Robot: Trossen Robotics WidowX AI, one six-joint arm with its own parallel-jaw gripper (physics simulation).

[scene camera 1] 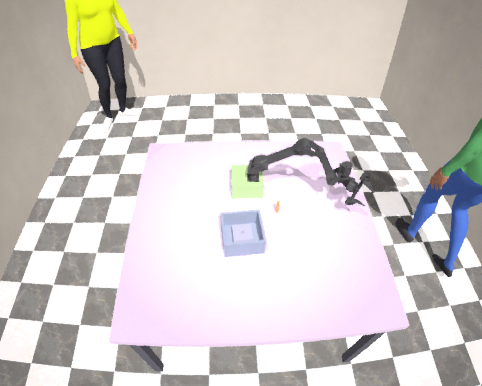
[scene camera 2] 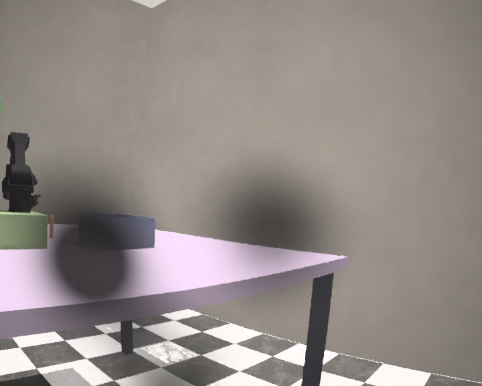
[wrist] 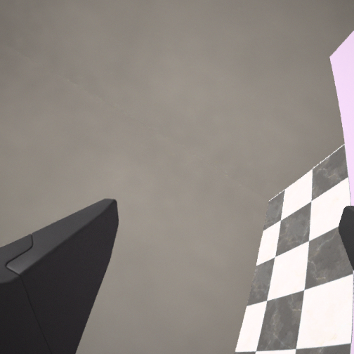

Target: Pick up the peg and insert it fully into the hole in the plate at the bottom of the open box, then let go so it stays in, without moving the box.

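Places are measured from the arm's base along level axes (x ahead, y left, z up), in metres.
Pixels of known places: gripper, fingertip midpoint: (scene camera 1: 369,199) (scene camera 2: 37,187); arm's base, link origin: (scene camera 1: 253,177) (scene camera 2: 19,211).
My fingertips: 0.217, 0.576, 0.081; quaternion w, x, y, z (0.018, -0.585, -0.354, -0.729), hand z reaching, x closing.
For each thing: its middle in the pictures, then the offset to it from my fingertips, as dx, dy, dz. "spot": a spot on its surface instead. Level surfaces: height alone.
- orange peg, body centre: (scene camera 2: 51,226) (scene camera 1: 277,206) -0.062, -0.449, -0.138
- open blue-grey box, body centre: (scene camera 2: 115,230) (scene camera 1: 242,233) +0.115, -0.630, -0.129
- pale plate, body centre: (scene camera 1: 242,234) +0.115, -0.630, -0.143
- small dark hole, surface spot: (scene camera 1: 243,232) spot: +0.109, -0.625, -0.131
- pink table, surface height: dz -0.178
The orange peg (scene camera 1: 277,206) (scene camera 2: 51,226) stands upright on the table, between the green block and the box. The open blue-grey box (scene camera 1: 243,248) (scene camera 2: 137,233) sits on the table. The pale plate (scene camera 1: 249,237) lies at its bottom, with a small dark hole (scene camera 1: 243,232) near the middle. Box walls hide the plate in scene camera 2. My gripper (scene camera 1: 366,190) (wrist: 233,215) is open and empty, far right of the peg near the table's right edge. Its two fingers stand wide apart in the wrist view. Peg and box do not show in the wrist view.
The arm's base stands at a green block (scene camera 1: 247,189) (scene camera 2: 25,231) behind the box on the pink table (scene camera 1: 175,300) (scene camera 2: 225,267) (wrist: 347,75). A person in green and blue (scene camera 1: 457,195) stands to the right; one in yellow (scene camera 1: 100,25) stands at the back left.
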